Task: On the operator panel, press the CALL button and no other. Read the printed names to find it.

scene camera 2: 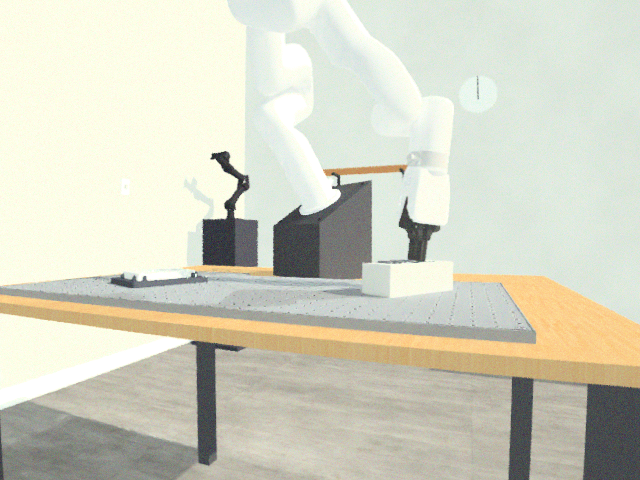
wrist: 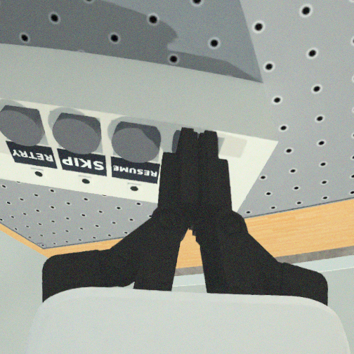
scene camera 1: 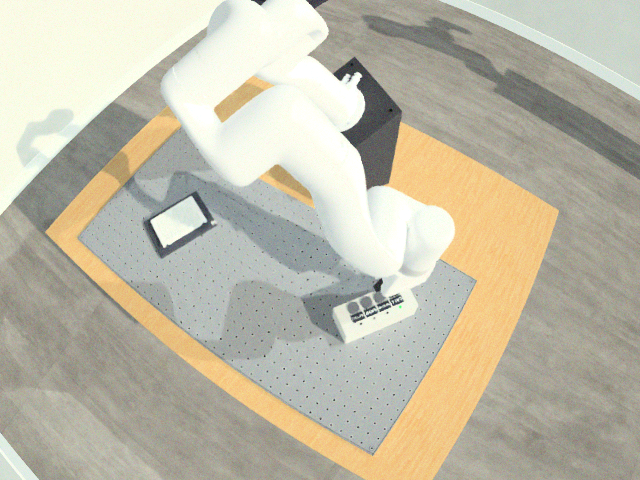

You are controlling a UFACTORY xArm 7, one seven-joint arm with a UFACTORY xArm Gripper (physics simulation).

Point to a white operator panel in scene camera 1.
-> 367, 320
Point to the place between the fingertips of my gripper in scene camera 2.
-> At 416, 260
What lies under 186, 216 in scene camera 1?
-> A white plate.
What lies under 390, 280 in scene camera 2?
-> A white operator panel.
